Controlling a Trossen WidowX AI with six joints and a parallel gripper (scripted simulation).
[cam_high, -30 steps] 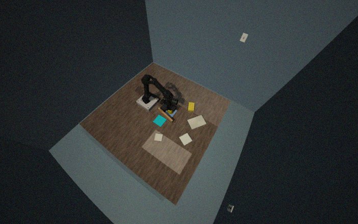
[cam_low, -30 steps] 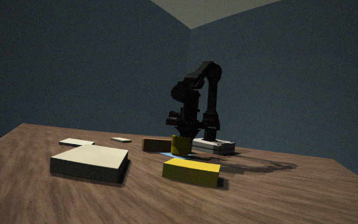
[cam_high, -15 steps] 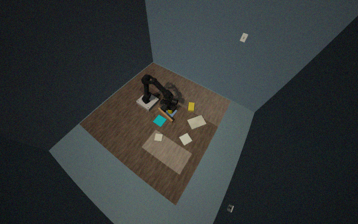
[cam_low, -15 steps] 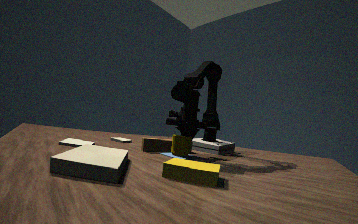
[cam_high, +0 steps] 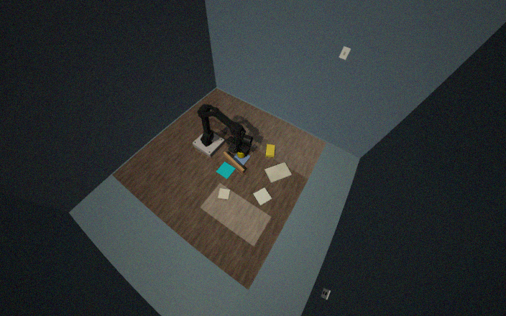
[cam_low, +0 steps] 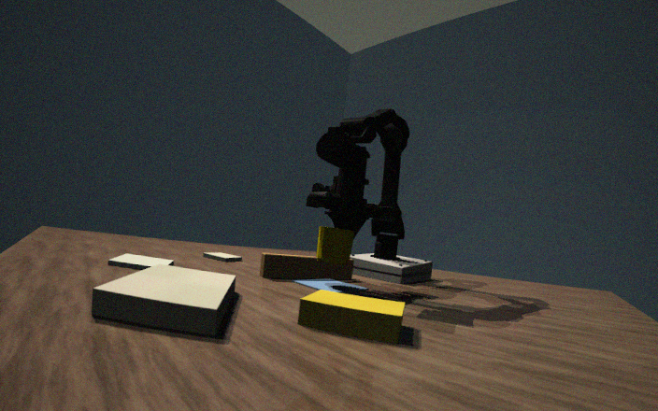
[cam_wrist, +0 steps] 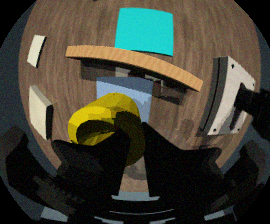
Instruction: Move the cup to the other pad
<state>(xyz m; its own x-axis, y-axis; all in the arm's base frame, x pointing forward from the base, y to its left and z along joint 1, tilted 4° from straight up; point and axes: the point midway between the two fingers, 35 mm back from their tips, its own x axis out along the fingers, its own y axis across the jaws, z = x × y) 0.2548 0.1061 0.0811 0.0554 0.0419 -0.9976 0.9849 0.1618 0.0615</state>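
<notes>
Right now the cyan pad is 2 cm ahead of my gripper tip, 16 cm to the right of it and 9 cm below it. Also, from my gripper tip: wooden bar (2 cm ahead, 8 cm to the right, 6 cm below); large white block (33 cm ahead, 11 cm to the left, 7 cm below); yellow cup (2 cm ahead).
</notes>
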